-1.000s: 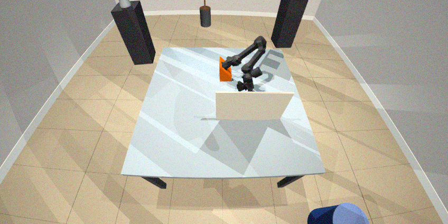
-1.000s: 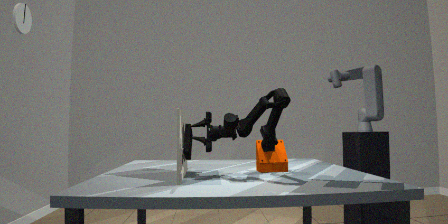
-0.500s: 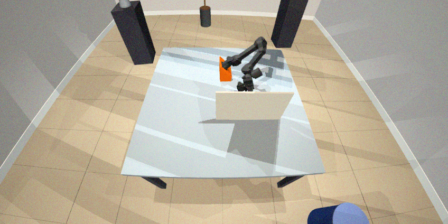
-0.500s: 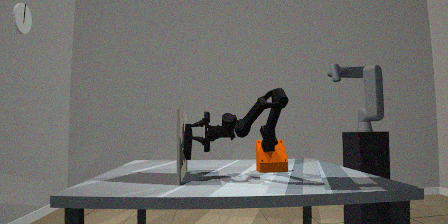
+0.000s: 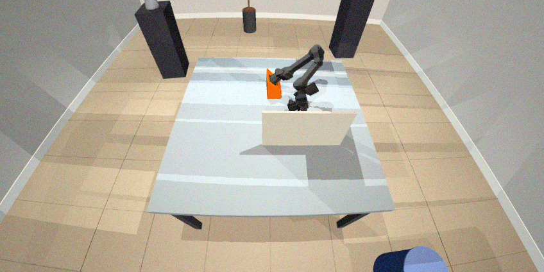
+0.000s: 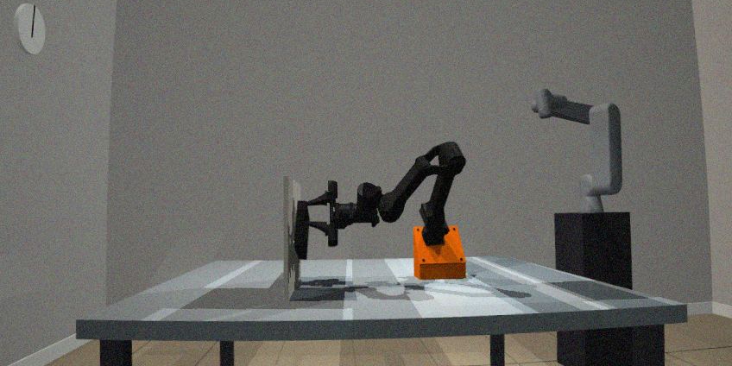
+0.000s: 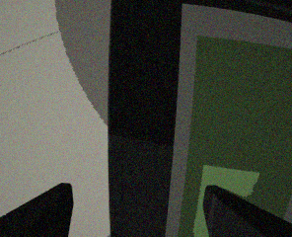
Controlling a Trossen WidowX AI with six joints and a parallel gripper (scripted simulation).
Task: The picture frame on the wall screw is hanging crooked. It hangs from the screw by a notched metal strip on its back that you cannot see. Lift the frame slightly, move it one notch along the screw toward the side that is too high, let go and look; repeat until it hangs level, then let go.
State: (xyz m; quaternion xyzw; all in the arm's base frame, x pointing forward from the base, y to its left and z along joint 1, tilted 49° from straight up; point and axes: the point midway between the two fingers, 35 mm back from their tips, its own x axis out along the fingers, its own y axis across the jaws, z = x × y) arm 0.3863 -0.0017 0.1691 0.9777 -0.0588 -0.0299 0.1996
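My gripper tip is now 10 mm short of the picture frame, 10 mm to the right of it and 50 mm above it. Also, from my gripper tip: wall panel: 20 mm ahead, 10 mm to the left, 60 mm below.
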